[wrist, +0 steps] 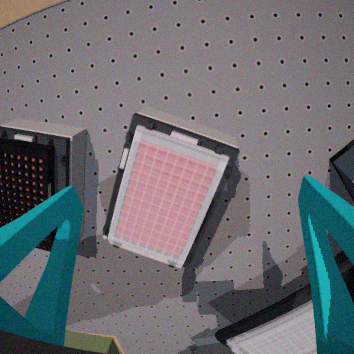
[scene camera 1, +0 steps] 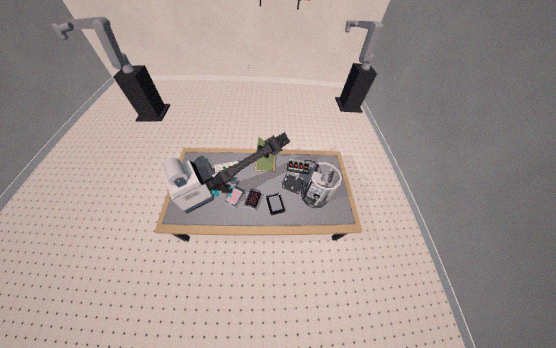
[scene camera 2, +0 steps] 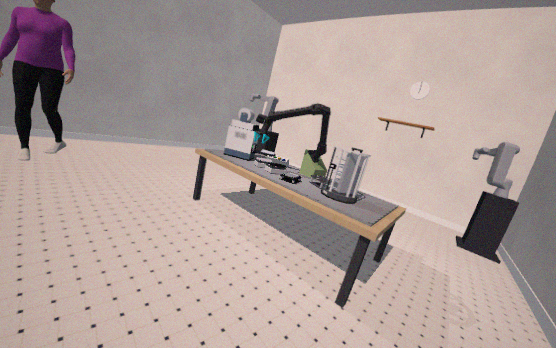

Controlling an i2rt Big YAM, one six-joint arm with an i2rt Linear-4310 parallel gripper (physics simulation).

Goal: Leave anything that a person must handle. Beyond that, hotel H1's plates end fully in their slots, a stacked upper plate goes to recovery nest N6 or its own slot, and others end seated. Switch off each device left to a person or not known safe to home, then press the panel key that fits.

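Places are measured from the arm's base along level axes (x ahead, y left, z up), in centimetres.
Pixels of known places: gripper, fingertip midpoint: (wrist: pixel 185 192) (scene camera 1: pixel 224 196) (scene camera 2: pixel 258 142); arm's base, origin of the base link: (scene camera 2: pixel 312 156).
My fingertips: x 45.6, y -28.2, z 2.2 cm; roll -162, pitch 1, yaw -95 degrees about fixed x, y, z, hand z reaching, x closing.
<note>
For each thing: its top centre in the pictures, then the offset to it from my fingertips. "spot": a spot on its surface instead.
- pink-filled clear plate, middle of its top: (wrist: pixel 159 206) (scene camera 1: pixel 234 195) dx -7.0, dy +4.8, dz -12.8 cm
- dark-topped grey nest, surface spot: (wrist: pixel 227 146) spot: dx -2.6, dy -2.0, dz -14.4 cm
- black plate with pink wells, middle of its top: (wrist: pixel 13 201) (scene camera 1: pixel 253 197) dx -4.7, dy +20.8, dz -12.0 cm
- pale clear plate, middle of its top: (wrist: pixel 294 346) dx -23.9, dy -7.8, dz -7.9 cm
- round plate hotel, middle of its top: (scene camera 2: pixel 352 147) (scene camera 1: pixel 326 174) dx -10.4, dy +75.1, dz +15.5 cm
- white key panel, middle of its top: (scene camera 1: pixel 226 164) (scene camera 2: pixel 278 155) dx -38.2, dy -5.3, dz -11.4 cm
- white instrument, middle of its top: (scene camera 1: pixel 173 165) (scene camera 2: pixel 249 109) dx -9.5, dy -29.8, dz +25.9 cm
- black frame, middle of its top: (scene camera 1: pixel 275 202) dx -1.6, dy +39.1, dz -15.5 cm
- dark board, middle of its top: (scene camera 2: pixel 323 176) (scene camera 1: pixel 293 181) dx -20.4, dy +55.7, dz -12.2 cm
- block with orange lights, surface spot: (scene camera 1: pixel 296 166) spot: dx -38.7, dy +60.5, dz -14.5 cm
My gripper (scene camera 1: pixel 221 192) (scene camera 2: pixel 261 138) (wrist: pixel 185 192) is open and empty, its teal fingers spread wide above a pink-filled clear plate (wrist: pixel 165 195) (scene camera 1: pixel 233 196). This plate lies in a dark-topped grey nest (wrist: pixel 227 146); whether it is fully seated I cannot tell. A black plate with pink wells (wrist: pixel 20 185) (scene camera 1: pixel 253 198) sits in another nest (wrist: pixel 77 150) beside it. A pale clear plate (wrist: pixel 285 330) shows partly at the lower right of the wrist view. The round plate hotel (scene camera 1: pixel 320 186) (scene camera 2: pixel 350 172) stands at the table's right. A white key panel (scene camera 1: pixel 220 166) is partly behind the arm.
A white instrument (scene camera 1: pixel 192 195) (scene camera 2: pixel 240 140) stands at the table's left end. A black frame (scene camera 1: pixel 270 206), a dark board (scene camera 1: pixel 294 183), a block with orange lights (scene camera 1: pixel 298 166) and a green wedge (scene camera 1: pixel 265 164) (scene camera 2: pixel 312 165) are on the table. A person (scene camera 2: pixel 39 45) stands beyond it.
</note>
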